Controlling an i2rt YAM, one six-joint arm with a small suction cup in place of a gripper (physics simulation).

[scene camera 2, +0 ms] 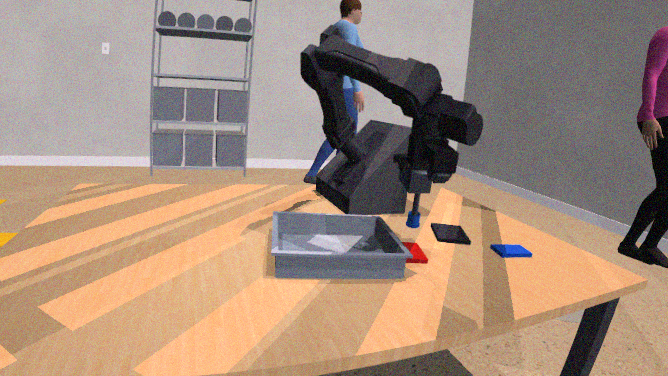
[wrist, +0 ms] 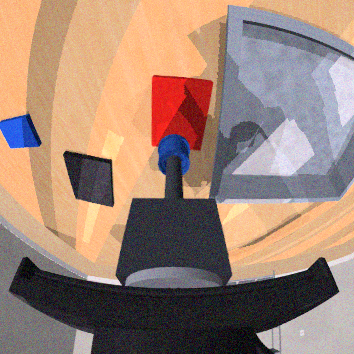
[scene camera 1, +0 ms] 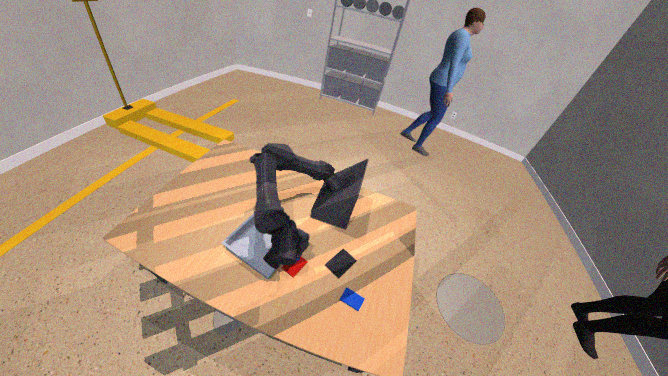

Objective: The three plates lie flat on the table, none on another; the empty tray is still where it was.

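A red plate lies flat on the table close beside the grey tray, whose wall hides part of it in scene camera 2. The tray stands upright and empty. A black plate and a smaller blue plate lie flat, apart from each other and from the red one. My gripper, a blue suction cup, is open, holds nothing and hangs above the table near the red plate. The arm hides it in scene camera 1.
The arm's dark wedge-shaped base stands on the table behind the tray and plates. Off the table are a shelf rack, a yellow pallet jack, a person in light blue and another in magenta.
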